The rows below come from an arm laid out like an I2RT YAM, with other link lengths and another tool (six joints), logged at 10 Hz.
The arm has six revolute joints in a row. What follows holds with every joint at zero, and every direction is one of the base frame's. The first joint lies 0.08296 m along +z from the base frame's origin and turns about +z. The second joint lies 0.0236 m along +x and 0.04 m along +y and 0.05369 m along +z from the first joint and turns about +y. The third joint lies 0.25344 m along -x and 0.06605 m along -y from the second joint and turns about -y. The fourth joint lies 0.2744 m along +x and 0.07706 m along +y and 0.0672 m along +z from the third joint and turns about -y. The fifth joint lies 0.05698 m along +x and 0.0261 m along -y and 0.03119 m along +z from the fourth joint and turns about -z. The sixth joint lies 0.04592 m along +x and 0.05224 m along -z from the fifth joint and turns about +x. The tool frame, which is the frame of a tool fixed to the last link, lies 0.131 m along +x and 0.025 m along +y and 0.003 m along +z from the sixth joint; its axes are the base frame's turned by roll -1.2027, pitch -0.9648 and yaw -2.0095 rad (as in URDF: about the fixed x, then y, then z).
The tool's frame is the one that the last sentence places.
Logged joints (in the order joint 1, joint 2, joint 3, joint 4, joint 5, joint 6), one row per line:
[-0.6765, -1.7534, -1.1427, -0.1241, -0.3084, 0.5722]
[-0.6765, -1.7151, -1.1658, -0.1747, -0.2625, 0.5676]
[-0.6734, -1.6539, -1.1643, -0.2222, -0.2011, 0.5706]
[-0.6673, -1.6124, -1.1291, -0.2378, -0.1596, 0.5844]
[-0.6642, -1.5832, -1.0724, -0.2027, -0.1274, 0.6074]
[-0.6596, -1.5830, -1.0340, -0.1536, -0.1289, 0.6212]
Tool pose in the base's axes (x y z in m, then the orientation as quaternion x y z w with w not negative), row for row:
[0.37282, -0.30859, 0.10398, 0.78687, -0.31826, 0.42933, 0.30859]
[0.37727, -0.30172, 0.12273, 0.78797, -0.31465, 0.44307, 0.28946]
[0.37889, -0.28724, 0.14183, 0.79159, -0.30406, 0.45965, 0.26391]
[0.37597, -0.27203, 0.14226, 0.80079, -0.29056, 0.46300, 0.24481]
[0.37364, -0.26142, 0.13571, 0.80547, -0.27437, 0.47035, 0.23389]
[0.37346, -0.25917, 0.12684, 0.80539, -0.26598, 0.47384, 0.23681]
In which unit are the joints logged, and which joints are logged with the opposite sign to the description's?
The joints are logged in radians. Opposite sign: joint 2, joint 3, joint 5, joint 6.
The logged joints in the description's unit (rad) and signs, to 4 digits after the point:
[-0.6765, 1.7534, 1.1427, -0.1241, 0.3084, -0.5722]
[-0.6765, 1.7151, 1.1658, -0.1747, 0.2625, -0.5676]
[-0.6734, 1.6539, 1.1643, -0.2222, 0.2011, -0.5706]
[-0.6673, 1.6124, 1.1291, -0.2378, 0.1596, -0.5844]
[-0.6642, 1.5832, 1.0724, -0.2027, 0.1274, -0.6074]
[-0.6596, 1.5830, 1.0340, -0.1536, 0.1289, -0.6212]

